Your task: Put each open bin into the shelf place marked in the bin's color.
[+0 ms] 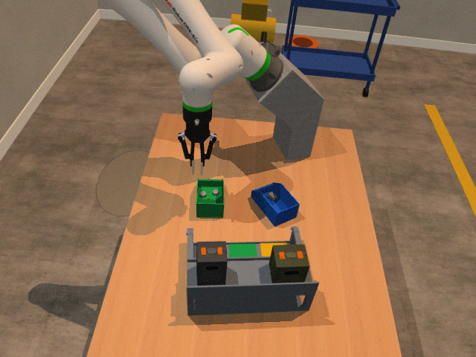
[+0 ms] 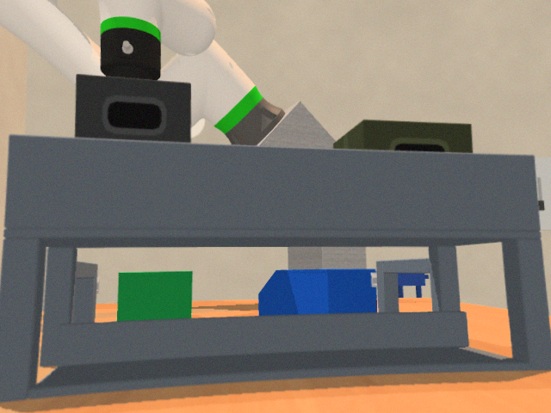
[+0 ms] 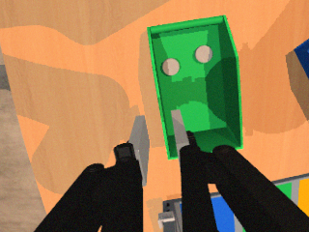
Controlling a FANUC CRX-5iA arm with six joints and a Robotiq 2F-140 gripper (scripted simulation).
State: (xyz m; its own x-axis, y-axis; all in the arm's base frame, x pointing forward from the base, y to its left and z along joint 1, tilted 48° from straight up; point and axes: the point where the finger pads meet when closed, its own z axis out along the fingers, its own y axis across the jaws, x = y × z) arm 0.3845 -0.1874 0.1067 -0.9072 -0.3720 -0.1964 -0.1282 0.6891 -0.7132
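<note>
Right now my hand is 15 cm above the green bin, 5 cm to the right of it and 1 cm past it. The rest, counted from my hand: black box (38 cm ahead, 11 cm to the left, 2 cm below); then olive box (35 cm ahead, 33 cm to the left, 4 cm below); then blue bin (29 cm to the left, 15 cm below, 2 cm behind).
</note>
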